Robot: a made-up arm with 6 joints.
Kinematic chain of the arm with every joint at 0, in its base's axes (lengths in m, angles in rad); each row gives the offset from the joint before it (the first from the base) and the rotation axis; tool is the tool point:
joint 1: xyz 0 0 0.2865 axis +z
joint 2: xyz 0 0 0 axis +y
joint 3: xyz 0 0 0.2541 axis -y
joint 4: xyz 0 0 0 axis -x
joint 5: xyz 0.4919 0 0 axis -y
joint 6: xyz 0 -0.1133 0 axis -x
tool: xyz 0 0 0
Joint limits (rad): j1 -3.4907..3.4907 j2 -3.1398..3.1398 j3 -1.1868..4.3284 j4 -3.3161..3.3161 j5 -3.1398..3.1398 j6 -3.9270..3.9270
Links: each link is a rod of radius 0.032 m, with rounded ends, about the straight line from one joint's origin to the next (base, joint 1, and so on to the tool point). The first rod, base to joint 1, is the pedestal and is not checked.
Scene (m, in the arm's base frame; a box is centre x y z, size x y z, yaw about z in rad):
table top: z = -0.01
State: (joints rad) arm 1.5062 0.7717 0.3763 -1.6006 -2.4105 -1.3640
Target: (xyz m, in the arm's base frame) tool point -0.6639 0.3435 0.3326
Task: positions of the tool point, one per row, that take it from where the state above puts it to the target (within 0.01 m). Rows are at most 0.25 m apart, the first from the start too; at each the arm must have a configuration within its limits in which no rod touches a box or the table.
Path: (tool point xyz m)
1: -0.1475 0.6296 0.2115
2: -0.3435 0.6026 0.2508
3: -0.5247 0.5039 0.2915
4: -0.6639 0.3435 0.3326

